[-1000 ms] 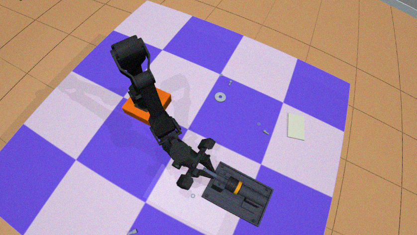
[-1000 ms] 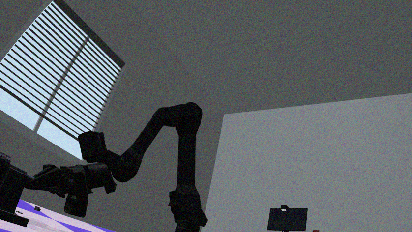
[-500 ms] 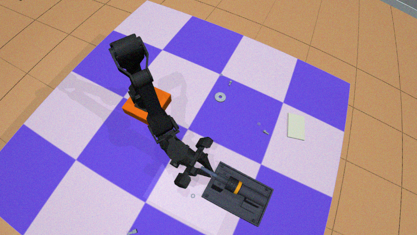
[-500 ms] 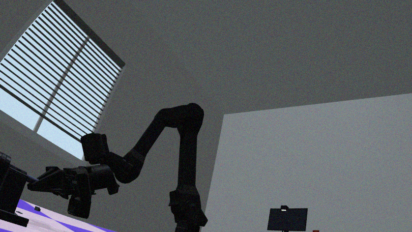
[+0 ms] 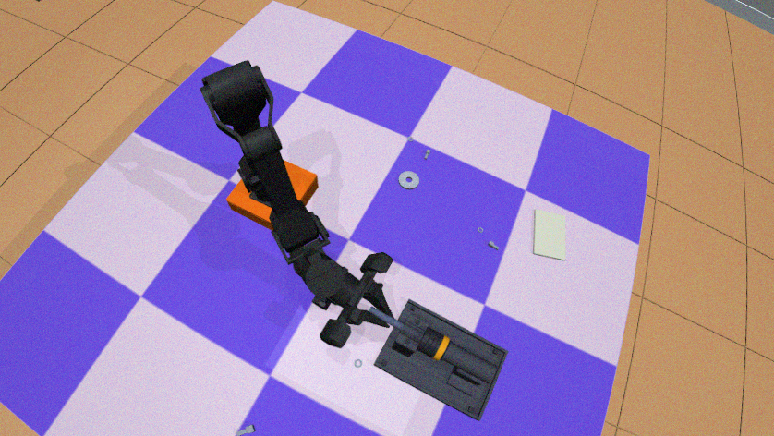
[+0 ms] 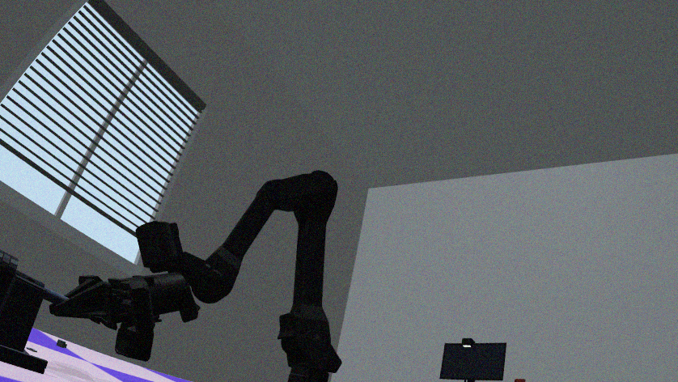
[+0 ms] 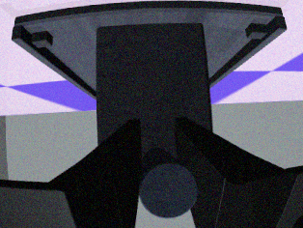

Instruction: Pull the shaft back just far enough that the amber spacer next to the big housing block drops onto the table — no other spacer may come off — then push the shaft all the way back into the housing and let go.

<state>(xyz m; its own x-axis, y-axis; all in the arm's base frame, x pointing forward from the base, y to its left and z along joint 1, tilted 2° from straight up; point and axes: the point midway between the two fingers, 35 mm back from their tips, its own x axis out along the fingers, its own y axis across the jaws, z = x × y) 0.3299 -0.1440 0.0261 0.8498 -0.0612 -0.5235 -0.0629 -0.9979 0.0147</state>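
Right now the shaft is 40 mm ahead of my gripper tip and 20 mm above it. Also, from my gripper tip: amber spacer (100 mm ahead, 10 mm to the right, 20 mm above); pale card (260 mm ahead, 370 mm to the left, 60 mm below).
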